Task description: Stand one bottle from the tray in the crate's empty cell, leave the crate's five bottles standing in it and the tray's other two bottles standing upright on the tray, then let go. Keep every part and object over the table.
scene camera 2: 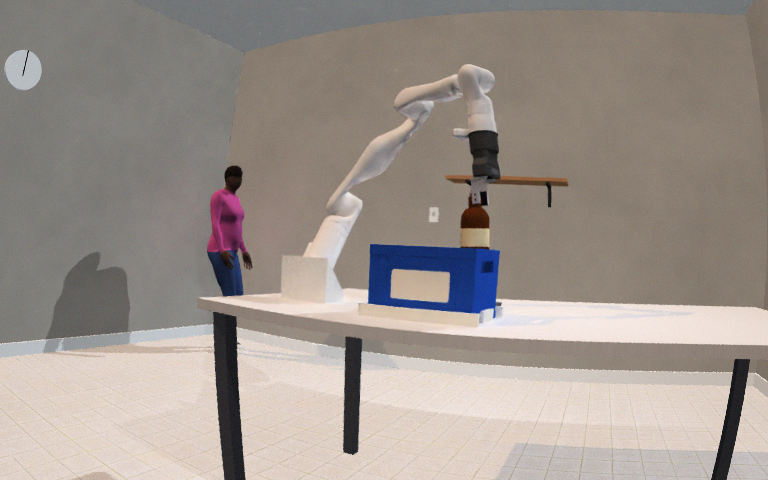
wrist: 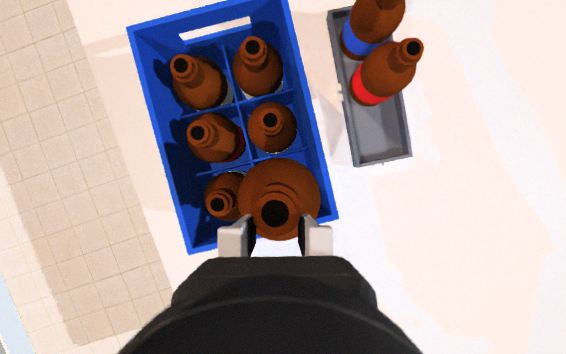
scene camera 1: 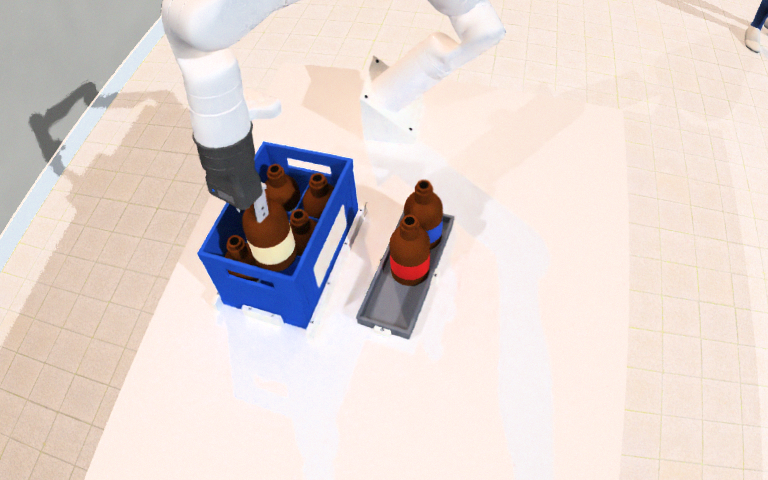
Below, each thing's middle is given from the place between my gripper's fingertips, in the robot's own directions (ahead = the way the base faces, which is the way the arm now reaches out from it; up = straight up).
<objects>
The blue-labelled bottle (scene camera 1: 424, 204) lies 23 cm to the left of my hand, 20 cm below it and 20 cm behind it.
</objects>
